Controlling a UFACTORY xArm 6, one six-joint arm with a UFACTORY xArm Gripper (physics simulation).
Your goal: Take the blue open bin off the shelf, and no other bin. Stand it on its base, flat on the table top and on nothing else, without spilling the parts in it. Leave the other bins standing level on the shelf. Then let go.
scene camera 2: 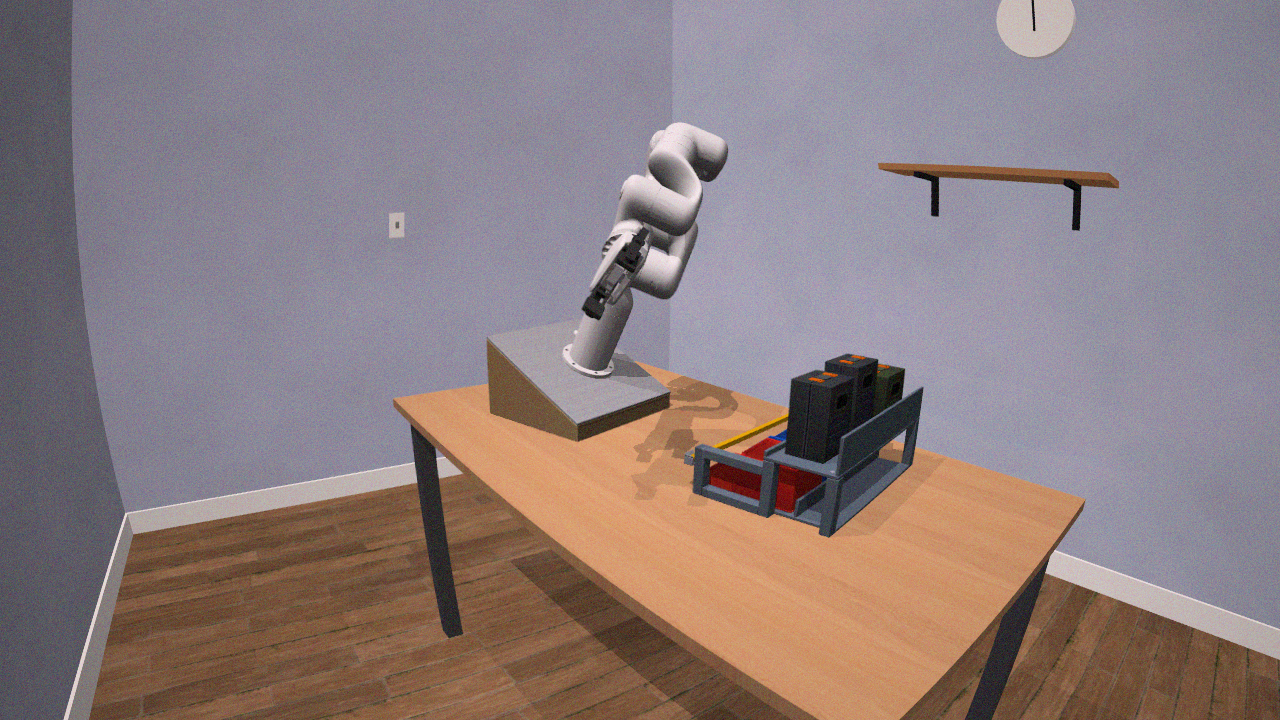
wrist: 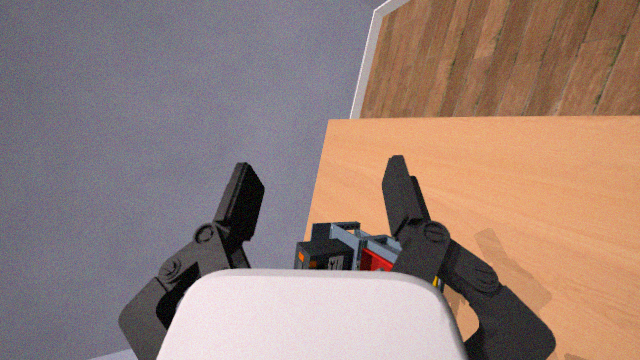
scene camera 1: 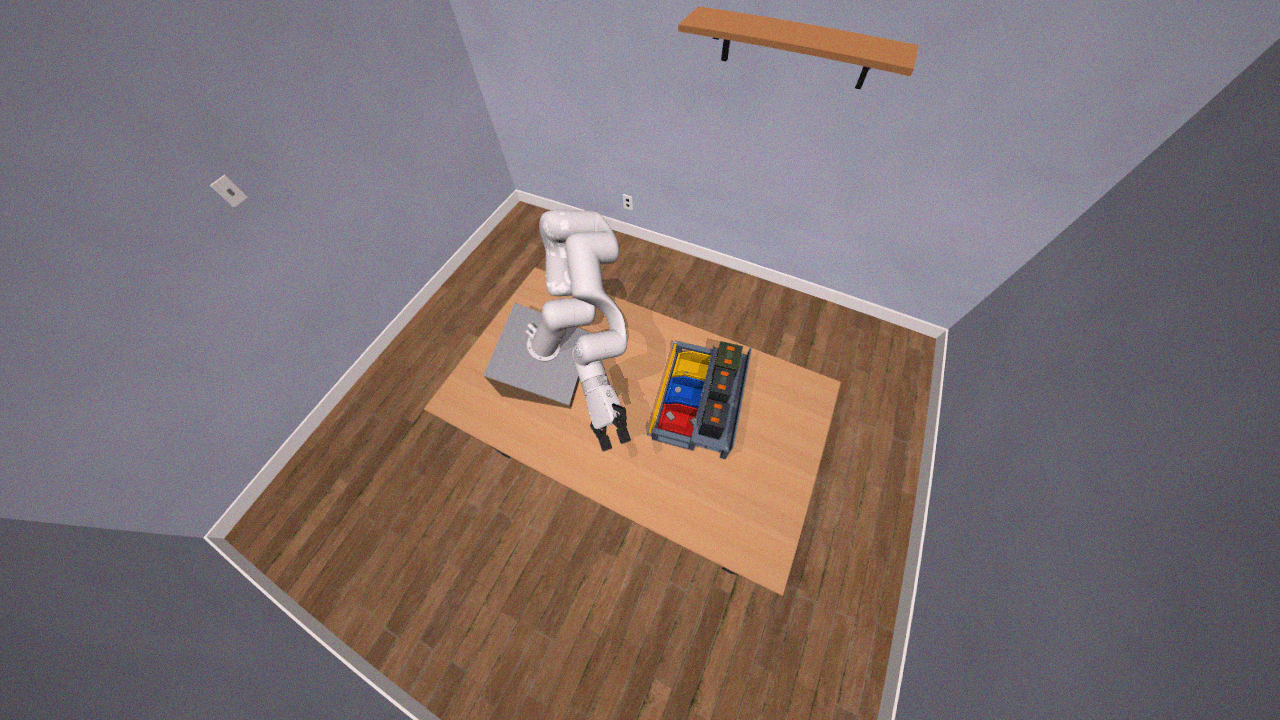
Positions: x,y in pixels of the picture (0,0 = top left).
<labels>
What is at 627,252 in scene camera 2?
My gripper.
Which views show the yellow bin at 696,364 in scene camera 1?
Scene camera 1 only.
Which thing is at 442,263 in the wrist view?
My gripper.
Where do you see a blue open bin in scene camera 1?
691,389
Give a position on a red bin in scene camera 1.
683,414
</labels>
